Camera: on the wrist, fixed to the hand. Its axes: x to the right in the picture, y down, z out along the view.
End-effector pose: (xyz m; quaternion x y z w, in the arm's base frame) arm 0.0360 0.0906 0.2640 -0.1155 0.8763 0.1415 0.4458
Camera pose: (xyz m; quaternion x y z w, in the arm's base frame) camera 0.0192 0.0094 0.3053 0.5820 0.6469 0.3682 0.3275
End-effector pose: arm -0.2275 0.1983 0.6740 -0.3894 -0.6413 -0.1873 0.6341
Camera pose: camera -0.2339 0.1062 0.6814 -0.7033 -0.2646 0.4053 0.5206
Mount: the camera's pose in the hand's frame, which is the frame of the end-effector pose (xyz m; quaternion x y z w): -0.0177 -0.0643 -0.0643 0.0662 -0.1235 0.7025 0.6978
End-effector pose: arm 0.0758 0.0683 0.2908 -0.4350 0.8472 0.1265 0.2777
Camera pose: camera 0.1128 0.0129 0.3552 0.3256 0.8708 0.2810 0.2383
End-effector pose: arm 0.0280 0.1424 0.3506 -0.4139 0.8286 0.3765 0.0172
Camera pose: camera 0.1028 0.0892 0.3634 -0.3409 -0.8918 -0.2711 0.1228
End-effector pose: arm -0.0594 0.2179 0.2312 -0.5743 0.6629 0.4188 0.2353
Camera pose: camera 0.0172 0.1755 0.2615 -0.1322 -0.8646 -0.4846 0.0101
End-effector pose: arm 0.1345 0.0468 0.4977 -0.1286 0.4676 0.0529 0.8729
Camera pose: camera 0.0867 -0.0321 0.4896 0.3031 0.3123 0.6351 0.6382
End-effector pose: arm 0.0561 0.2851 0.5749 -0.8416 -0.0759 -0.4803 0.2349
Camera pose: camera -0.0256 0.3132 0.6082 -0.6844 0.4775 -0.0612 0.5477
